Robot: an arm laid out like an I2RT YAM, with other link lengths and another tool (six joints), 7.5 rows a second.
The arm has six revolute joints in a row. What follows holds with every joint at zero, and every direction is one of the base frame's. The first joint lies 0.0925 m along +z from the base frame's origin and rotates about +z. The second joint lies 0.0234 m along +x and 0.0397 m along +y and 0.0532 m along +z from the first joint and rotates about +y. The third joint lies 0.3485 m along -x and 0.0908 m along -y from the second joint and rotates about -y. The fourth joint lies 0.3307 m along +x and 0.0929 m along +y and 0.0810 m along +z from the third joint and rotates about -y. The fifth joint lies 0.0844 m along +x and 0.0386 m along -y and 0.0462 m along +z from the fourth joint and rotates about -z. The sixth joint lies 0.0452 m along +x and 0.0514 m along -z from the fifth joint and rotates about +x. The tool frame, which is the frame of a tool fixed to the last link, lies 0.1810 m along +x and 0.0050 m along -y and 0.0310 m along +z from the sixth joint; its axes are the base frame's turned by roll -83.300, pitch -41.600 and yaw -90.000 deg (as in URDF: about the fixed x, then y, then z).
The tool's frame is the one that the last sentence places.
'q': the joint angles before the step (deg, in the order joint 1, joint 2, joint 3, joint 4, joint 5, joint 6). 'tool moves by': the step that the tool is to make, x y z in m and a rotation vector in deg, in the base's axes. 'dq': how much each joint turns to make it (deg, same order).
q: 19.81, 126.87, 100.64, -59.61, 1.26, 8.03
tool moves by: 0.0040, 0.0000, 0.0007, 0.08, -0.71, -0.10
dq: -0.06, 0.01, 0.02, 0.68, 0.17, 0.02
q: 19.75, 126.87, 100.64, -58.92, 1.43, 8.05
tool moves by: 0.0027, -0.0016, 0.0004, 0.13, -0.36, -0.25
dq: -0.22, 0.00, 0.01, 0.37, 0.00, 0.03
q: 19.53, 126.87, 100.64, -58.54, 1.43, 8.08
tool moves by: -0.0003, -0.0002, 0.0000, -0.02, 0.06, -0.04
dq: -0.01, 0.00, 0.01, -0.07, 0.00, 0.03
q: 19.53, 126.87, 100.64, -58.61, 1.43, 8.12
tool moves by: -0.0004, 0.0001, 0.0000, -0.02, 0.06, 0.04
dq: 0.02, 0.00, 0.00, -0.07, 0.00, -0.02
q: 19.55, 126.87, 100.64, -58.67, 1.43, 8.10
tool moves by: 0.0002, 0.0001, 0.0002, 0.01, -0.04, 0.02
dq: 0.00, -0.01, 0.02, 0.02, 0.00, -0.02
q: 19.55, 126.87, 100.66, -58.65, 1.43, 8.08
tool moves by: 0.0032, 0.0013, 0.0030, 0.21, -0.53, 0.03
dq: 0.00, -0.03, 0.38, 0.16, -0.02, -0.02
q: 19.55, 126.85, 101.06, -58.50, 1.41, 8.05
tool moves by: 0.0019, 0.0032, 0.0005, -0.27, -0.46, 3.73
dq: 0.05, 0.00, 0.00, 0.43, 0.03, -3.71
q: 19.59, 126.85, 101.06, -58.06, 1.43, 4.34
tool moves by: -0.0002, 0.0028, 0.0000, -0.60, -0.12, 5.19
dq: 0.01, 0.00, -0.01, 0.05, 0.04, -5.22
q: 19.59, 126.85, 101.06, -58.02, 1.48, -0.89
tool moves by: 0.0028, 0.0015, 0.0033, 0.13, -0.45, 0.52
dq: 0.01, -0.01, 0.47, 0.00, -0.03, -0.51
